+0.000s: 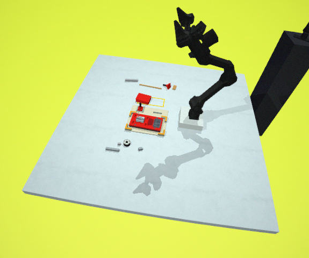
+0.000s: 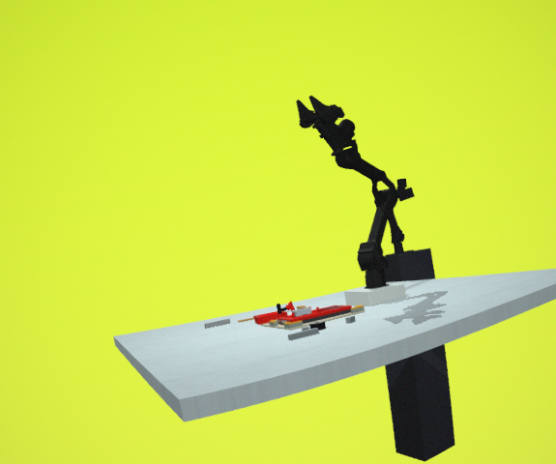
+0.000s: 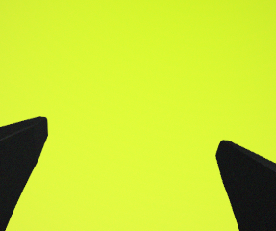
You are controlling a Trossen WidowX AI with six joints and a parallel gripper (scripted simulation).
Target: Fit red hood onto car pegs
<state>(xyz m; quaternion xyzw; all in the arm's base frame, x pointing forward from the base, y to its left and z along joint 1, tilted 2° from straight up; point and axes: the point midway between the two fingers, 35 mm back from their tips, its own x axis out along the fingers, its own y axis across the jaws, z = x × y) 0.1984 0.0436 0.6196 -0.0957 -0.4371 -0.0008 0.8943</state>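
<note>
My gripper tip is 68 cm above the red hood, 23 cm to the left of it and 14 cm short of it. Round my gripper tip: thin rod (69 cm below, 38 cm to the right, 10 cm ahead); black wheel (69 cm below, 20 cm ahead, 17 cm to the left); grey engine block (67 cm below, 14 cm ahead, 1 cm to the right).
</note>
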